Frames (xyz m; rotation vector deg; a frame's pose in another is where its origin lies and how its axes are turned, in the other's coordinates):
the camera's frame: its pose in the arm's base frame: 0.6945 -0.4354 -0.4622 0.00 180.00 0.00
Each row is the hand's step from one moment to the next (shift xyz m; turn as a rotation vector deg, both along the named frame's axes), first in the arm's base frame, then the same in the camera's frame.
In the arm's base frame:
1: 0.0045 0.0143 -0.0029 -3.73 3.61 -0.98
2: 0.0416 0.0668 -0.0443 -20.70 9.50 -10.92
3: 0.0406 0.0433 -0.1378 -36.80 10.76 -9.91
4: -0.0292 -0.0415 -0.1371 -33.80 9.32 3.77
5: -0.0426 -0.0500 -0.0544 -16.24 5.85 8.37
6: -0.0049 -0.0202 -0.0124 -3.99 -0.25 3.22
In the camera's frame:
1: -0.0045 0.0143 0.0029 3.73 3.61 0.98
2: -0.0416 0.0668 0.0443 20.70 9.50 10.92
3: -0.0406 0.0433 0.1378 36.80 10.76 9.91
4: 0.0292 -0.0415 0.1371 33.80 9.32 -3.77
5: 0.0426 -0.0500 0.0544 16.24 5.85 -8.37
6: 0.0049 -0.0202 0.0124 3.99 -0.25 -3.22

